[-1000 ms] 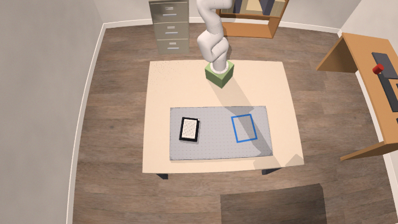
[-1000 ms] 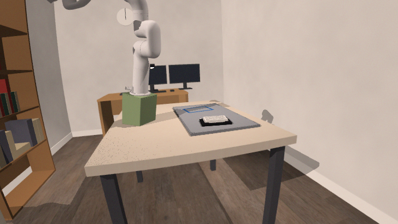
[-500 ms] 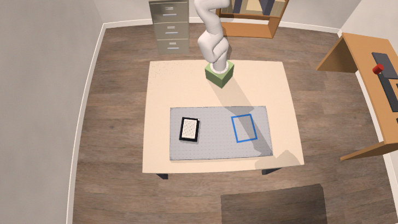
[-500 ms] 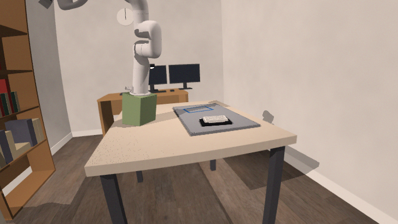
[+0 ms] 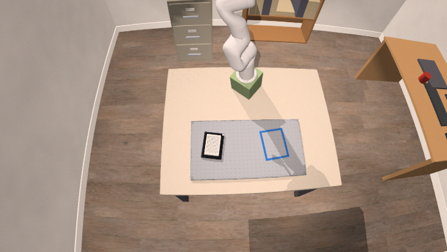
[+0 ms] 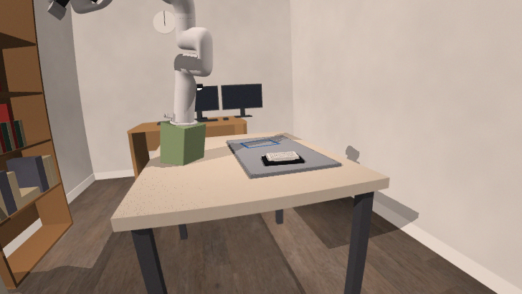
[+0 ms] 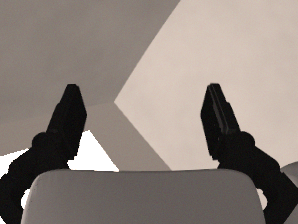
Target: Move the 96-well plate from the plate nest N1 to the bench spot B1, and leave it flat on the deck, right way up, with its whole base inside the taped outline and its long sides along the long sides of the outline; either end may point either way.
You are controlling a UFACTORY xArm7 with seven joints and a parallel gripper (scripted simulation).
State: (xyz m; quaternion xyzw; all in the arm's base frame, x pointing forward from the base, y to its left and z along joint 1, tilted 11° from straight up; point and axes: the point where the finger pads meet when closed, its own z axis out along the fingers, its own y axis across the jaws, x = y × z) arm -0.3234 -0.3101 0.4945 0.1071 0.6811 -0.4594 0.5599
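Now: the white 96-well plate 65 cm ahead of my hand, 64 cm below it and 14 cm to the left of it. The rest, counted from my hand: black plate nest N1: 66 cm below, 65 cm ahead, 14 cm to the left.
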